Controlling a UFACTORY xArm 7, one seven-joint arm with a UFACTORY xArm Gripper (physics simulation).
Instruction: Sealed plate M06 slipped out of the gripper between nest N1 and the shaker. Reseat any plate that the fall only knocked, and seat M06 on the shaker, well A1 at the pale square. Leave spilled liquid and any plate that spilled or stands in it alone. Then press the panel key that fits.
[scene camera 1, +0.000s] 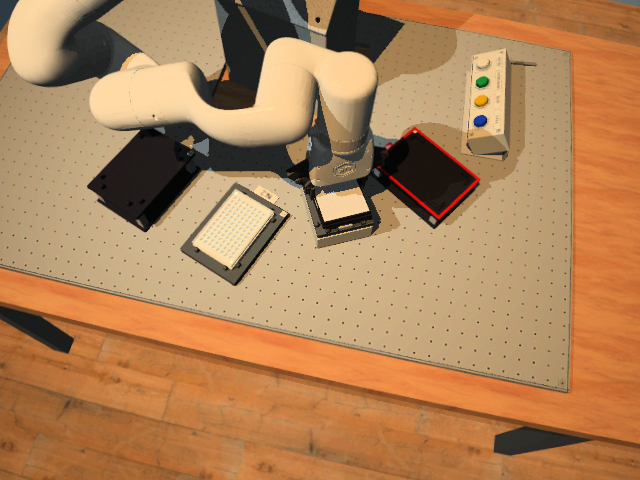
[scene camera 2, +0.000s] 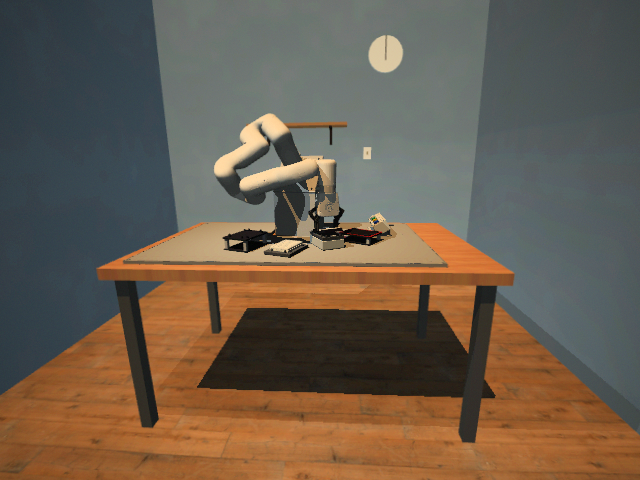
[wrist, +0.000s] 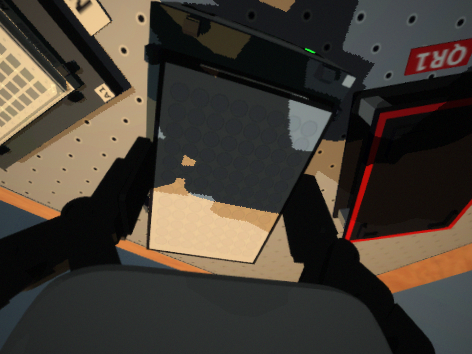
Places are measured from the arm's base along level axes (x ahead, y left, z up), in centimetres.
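Pixels of known places: gripper, fingertip midpoint: (scene camera 1: 335, 187) (wrist: 226, 175).
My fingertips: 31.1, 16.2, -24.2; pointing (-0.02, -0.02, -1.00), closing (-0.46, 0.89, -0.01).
Note:
Ahead of a thing's pixels: the offset from my fingertips to its top centre, as dx, dy, dz. "*": to the spot under its first point.
My gripper (scene camera 1: 339, 189) (scene camera 2: 328, 227) (wrist: 226, 175) is shut on a plate with a pale, partly shaded top @[+0.9, +0.5, +1.7] (scene camera 1: 342, 204) (wrist: 215, 220), one finger along each long side. The plate is at the shaker (scene camera 1: 343, 237) (scene camera 2: 327, 243) (wrist: 270, 60); whether it is fully seated I cannot tell. The shaker shows a green light @[* -7.6, +0.0, -5.7] (wrist: 310, 50) and a pale square @[* -7.8, +1.2, -1.7] (wrist: 348, 81). No name shows on the held plate. A white well plate @[+9.2, -16.2, -4.1] (scene camera 1: 235, 227) (scene camera 2: 287, 245) (wrist: 20, 85) lies flat on nest N2 @[+9.2, -16.2, -4.8] (scene camera 1: 235, 277) (wrist: 97, 62). I see no spilled liquid.
A black raised stand (scene camera 1: 142, 173) (scene camera 2: 245, 235) is at the left. A red-edged black rack @[-9.1, +15.5, -2.6] (scene camera 1: 459, 198) (scene camera 2: 364, 232), labelled QR1 @[* -14.5, +7.4, -7.0] (wrist: 440, 56), is right of the shaker. The key panel @[-28.5, +26.3, +1.2] (scene camera 1: 491, 142) (scene camera 2: 381, 224) with white, green, yellow and blue keys stands farther right.

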